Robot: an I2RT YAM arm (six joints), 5 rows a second.
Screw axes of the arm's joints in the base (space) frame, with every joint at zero. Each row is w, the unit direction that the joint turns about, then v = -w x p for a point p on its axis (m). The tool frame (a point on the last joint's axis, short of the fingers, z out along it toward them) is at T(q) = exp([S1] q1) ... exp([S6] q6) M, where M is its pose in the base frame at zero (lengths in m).
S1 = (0, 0, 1, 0, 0, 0)
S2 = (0, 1, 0, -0.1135, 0, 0.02)
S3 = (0, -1, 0, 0.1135, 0, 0.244)
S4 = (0, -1, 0, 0.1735, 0, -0.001)
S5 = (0, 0, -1, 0, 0.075, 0)
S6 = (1, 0, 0, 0, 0.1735, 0)
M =
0 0 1 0.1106
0 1 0 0
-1 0 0 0.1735
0 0 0 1
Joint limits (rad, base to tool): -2.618..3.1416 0..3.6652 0..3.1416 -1.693..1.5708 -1.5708..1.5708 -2.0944..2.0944
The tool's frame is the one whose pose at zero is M.
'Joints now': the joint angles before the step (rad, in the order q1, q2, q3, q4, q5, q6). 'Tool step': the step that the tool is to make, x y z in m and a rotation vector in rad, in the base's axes. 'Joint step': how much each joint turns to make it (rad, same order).
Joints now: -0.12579, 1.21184, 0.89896, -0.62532, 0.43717, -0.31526
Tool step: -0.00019, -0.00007, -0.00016, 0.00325, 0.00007, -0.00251
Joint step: -0.00058, -0.00002, -0.00005, -0.00205, -0.00146, 0.00381
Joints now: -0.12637, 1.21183, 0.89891, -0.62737, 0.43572, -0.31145
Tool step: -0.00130, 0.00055, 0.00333, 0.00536, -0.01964, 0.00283
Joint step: 0.00057, -0.01282, 0.00117, 0.00352, -0.00760, 0.00312
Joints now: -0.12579, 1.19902, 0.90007, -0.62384, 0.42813, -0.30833
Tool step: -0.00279, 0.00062, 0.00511, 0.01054, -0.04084, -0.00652
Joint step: -0.00001, -0.02414, -0.00249, 0.01089, -0.00825, 0.01616
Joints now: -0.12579, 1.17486, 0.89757, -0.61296, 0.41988, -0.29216
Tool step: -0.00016, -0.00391, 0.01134, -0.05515, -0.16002, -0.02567
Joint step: -0.01181, -0.05142, -0.03612, 0.15681, 0.03384, -0.01471
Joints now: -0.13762, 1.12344, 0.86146, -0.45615, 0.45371, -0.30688
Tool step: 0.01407, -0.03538, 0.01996, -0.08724, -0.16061, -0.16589
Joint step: -0.11948, 0.05168, 0.04407, 0.19076, 0.06944, -0.01847
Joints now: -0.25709, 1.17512, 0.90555, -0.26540, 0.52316, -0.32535
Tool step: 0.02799, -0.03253, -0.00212, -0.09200, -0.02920, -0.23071
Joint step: -0.06392, 0.15933, 0.07532, 0.12965, 0.18451, 0.01494
